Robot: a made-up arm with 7 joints.
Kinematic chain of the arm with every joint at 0, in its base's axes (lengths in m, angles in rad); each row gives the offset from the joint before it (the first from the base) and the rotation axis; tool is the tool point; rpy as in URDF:
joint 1: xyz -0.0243 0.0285 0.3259 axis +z
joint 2: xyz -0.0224 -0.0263 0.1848 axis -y
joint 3: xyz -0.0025 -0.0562 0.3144 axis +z
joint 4: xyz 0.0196 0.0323 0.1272 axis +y
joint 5: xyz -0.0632 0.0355 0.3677 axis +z
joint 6: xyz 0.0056 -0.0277 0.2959 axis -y
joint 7: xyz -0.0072 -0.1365 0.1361 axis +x
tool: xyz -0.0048 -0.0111 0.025 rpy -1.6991 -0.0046 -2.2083
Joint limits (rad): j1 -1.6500..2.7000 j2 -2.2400..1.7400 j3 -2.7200..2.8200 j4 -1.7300..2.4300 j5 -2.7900..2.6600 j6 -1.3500..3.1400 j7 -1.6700..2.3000
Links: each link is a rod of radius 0.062 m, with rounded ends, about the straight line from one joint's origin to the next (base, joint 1, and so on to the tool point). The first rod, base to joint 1, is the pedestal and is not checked.
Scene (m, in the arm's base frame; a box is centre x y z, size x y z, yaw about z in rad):
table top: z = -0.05
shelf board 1: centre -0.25 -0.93 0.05 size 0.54 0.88 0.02 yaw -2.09
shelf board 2: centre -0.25 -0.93 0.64 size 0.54 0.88 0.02 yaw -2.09
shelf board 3: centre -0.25 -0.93 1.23 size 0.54 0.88 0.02 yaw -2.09
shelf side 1: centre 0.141 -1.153 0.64 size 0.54 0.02 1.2 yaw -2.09
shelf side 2: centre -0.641 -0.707 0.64 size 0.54 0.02 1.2 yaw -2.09
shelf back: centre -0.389 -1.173 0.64 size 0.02 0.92 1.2 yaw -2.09
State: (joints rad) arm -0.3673 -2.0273 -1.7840 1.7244 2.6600 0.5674 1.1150
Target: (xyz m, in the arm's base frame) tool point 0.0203 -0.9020 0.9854
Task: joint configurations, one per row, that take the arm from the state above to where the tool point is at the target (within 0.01 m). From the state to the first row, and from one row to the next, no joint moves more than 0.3 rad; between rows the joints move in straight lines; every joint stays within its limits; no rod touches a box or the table.
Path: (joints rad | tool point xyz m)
1: -0.1066 -1.9246 -1.7141 1.9278 2.6206 0.7302 1.1288 | -0.0945 -0.7601 0.4077
2: 0.1540 -1.8219 -1.6442 2.1311 2.5813 0.8929 1.1427 | -0.0340 -0.6517 0.4028
3: 0.4147 -1.7191 -1.5743 2.3345 2.5419 1.0557 1.1565 | 0.0009 -0.5329 0.3811
4: 0.2873 -1.7485 -1.8236 2.1976 2.5294 0.9618 1.1414 | 0.0362 -0.6168 0.5095
5: 0.1599 -1.7779 -2.0729 2.0607 2.5170 0.8680 1.1262 | 0.0696 -0.6613 0.6688
6: 0.0325 -1.8073 -2.3223 1.9238 2.5045 0.7741 1.1111 | 0.1147 -0.6590 0.8359
7: -0.0949 -1.8367 -2.5716 1.7870 2.4920 0.6803 1.0959 | 0.1845 -0.6145 0.9854
8: -0.2981 -1.6595 -2.4682 1.5611 2.5760 0.5423 1.0786 | 0.1129 -0.7738 0.9853
9: -0.5013 -1.4823 -2.3649 1.3353 2.6600 0.4044 1.0612 | 0.0203 -0.9020 0.9854

